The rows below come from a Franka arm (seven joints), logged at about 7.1 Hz.
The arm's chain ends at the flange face. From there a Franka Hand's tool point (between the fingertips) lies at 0.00 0.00 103.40 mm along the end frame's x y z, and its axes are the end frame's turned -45 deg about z.
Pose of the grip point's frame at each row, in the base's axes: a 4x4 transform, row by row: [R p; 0 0 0 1], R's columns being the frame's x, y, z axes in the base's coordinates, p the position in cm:
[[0.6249 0.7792 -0.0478 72.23], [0.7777 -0.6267 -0.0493 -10.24], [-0.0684 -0.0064 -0.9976 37.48], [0 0 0 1]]
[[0.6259 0.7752 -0.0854 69.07], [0.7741 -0.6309 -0.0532 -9.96], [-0.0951 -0.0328 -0.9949 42.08], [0 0 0 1]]
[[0.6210 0.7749 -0.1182 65.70], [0.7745 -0.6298 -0.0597 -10.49], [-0.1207 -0.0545 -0.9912 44.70], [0 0 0 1]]
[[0.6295 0.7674 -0.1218 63.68], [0.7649 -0.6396 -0.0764 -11.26], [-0.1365 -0.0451 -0.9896 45.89], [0 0 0 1]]
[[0.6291 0.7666 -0.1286 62.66], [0.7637 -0.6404 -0.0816 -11.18], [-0.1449 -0.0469 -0.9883 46.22], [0 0 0 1]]
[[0.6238 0.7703 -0.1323 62.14], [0.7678 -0.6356 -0.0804 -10.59], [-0.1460 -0.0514 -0.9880 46.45], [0 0 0 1]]
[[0.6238 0.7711 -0.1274 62.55], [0.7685 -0.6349 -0.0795 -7.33], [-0.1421 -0.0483 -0.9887 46.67], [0 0 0 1]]
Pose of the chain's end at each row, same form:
[[0.9928 0.1091 -0.0478 72.72], [0.1068 -0.9931 -0.0493 -9.73], [-0.0529 0.0438 -0.9976 47.80], [0 0 0 1]]
[[0.9907 0.1056 -0.0854 69.95], [0.1013 -0.9935 -0.0532 -9.41], [-0.0904 0.0441 -0.9949 52.37], [0 0 0 1]]
[[0.9871 0.1088 -0.1182 66.92], [0.1023 -0.9930 -0.0597 -9.87], [-0.1239 0.0468 -0.9912 54.95], [0 0 0 1]]
[[0.9878 0.0975 -0.1218 64.94], [0.0886 -0.9931 -0.0764 -10.47], [-0.1284 0.0646 -0.9896 56.12], [0 0 0 1]]
[[0.9869 0.0972 -0.1286 63.99], [0.0872 -0.9928 -0.0816 -10.34], [-0.1356 0.0693 -0.9883 56.44], [0 0 0 1]]
[[0.9858 0.1036 -0.1323 63.51], [0.0935 -0.9924 -0.0804 -9.76], [-0.1396 0.0669 -0.9880 56.67], [0 0 0 1]]
[[0.9863 0.1042 -0.1274 63.87], [0.0945 -0.9924 -0.0795 -6.51], [-0.1346 0.0663 -0.9887 56.89], [0 0 0 1]]

